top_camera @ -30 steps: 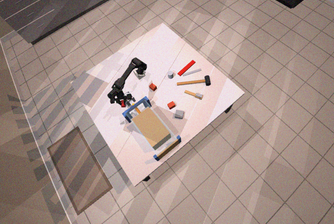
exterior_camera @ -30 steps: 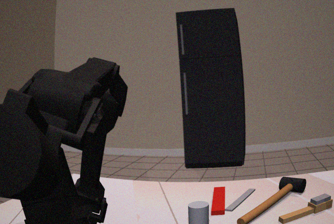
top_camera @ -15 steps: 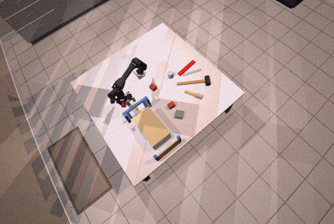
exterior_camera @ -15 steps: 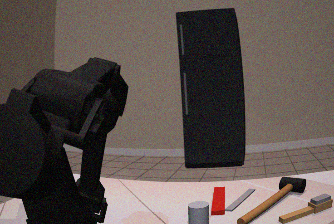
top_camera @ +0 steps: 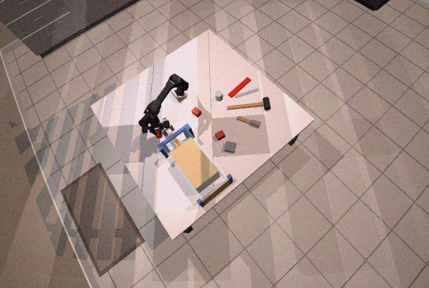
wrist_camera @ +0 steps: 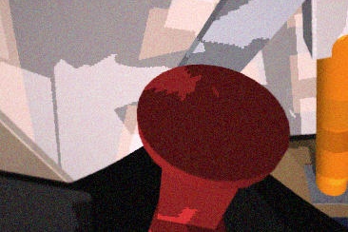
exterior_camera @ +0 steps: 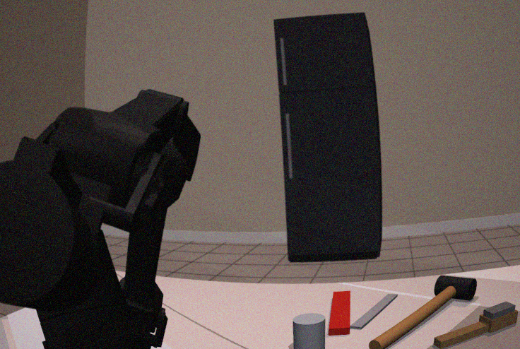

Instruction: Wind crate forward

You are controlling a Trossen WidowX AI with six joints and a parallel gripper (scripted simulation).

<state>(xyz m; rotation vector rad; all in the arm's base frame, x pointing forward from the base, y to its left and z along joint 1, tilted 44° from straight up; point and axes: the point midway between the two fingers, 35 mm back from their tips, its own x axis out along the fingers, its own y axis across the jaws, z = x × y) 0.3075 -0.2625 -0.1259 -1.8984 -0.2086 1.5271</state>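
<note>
My gripper tip is 40 mm past the winch handle, 30 mm to the right of it and 30 mm above it. Also, from my gripper tip: clear-panelled cubby 310 mm ahead, 120 mm to the left, 20 mm below; grey hand winch 110 mm behind, 50 mm to the left, 100 mm below; red knob 10 mm behind.
</note>
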